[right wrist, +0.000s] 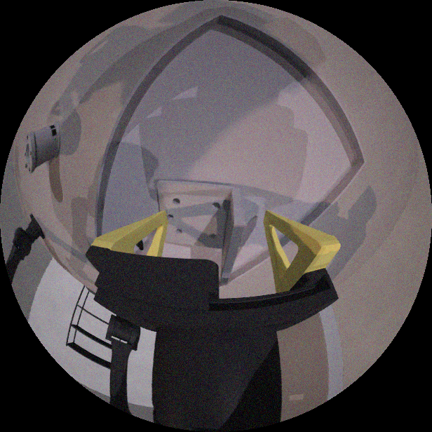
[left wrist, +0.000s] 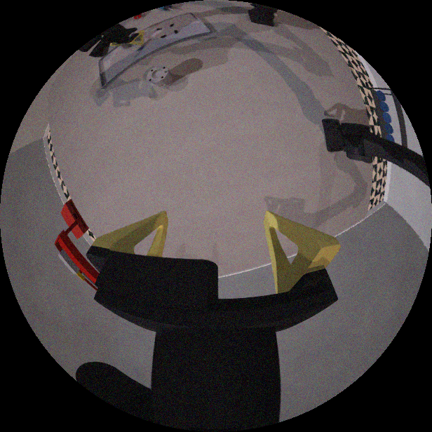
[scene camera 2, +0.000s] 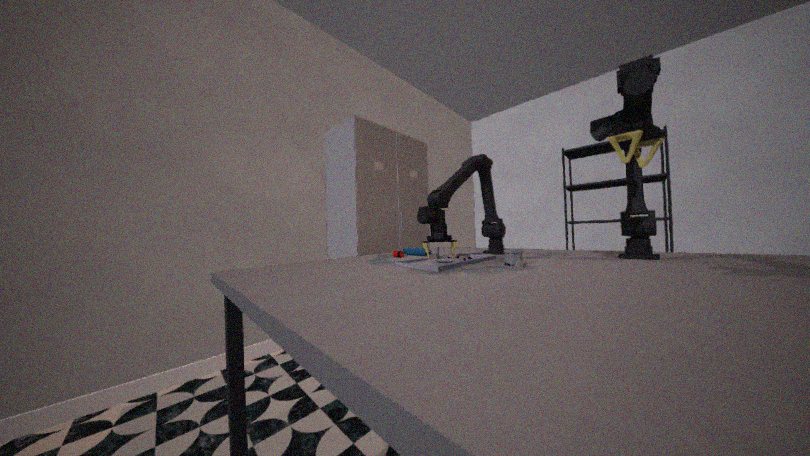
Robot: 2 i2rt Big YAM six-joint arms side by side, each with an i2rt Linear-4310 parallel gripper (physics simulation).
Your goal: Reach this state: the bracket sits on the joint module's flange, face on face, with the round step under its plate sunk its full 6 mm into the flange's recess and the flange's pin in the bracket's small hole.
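Places are measured from the left arm's base along level axes (x left, y back, z up), in centimetres.
Pixels of known places: left gripper, fingertip midpoint: (scene camera 2: 634, 165); right gripper, fingertip midpoint: (scene camera 2: 440, 259); left arm's base, link origin: (scene camera 2: 638, 258); right arm's base, link origin: (scene camera 2: 496, 253).
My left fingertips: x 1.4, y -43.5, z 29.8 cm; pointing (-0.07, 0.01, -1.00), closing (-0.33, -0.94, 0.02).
Note:
Ahead of a thing's pixels: the offset from my left fingertips to its top centre.
The grey bracket (right wrist: 195, 222) lies in the tray {dz -28.2, dx -58.8, dy -6.5 cm} (scene camera 2: 437, 268) (left wrist: 104, 75) (right wrist: 332, 102), with its holed plate facing up and a wall rising at one side. My right gripper (scene camera 2: 439, 256) (right wrist: 215, 215) is open and low over the tray, its fingertips on either side of the bracket in the right wrist view; contact cannot be told. The joint module {dz -23.4, dx -32.0, dy -5.4 cm} (scene camera 2: 514, 259) (left wrist: 158, 74) (right wrist: 46, 143), a short grey cylinder, stands on the table beside the tray, flange up, apart from the bracket. Its pin is too small to make out. My left gripper (scene camera 2: 635, 163) (left wrist: 215, 216) is open and empty, high above the table.
Several dark screws {dz -28.4, dx -55.5, dy +0.4 cm} (scene camera 2: 464, 258) (left wrist: 167, 30) lie in the tray. A blue-handled tool {dz -25.7, dx -88.3, dy +7.6 cm} (scene camera 2: 415, 250) and a red item {dz -26.4, dx -91.0, dy -4.7 cm} (scene camera 2: 398, 253) lie behind it. A black shelf rack (scene camera 2: 565, 198) and a cabinet (scene camera 2: 376, 186) stand beyond the table.

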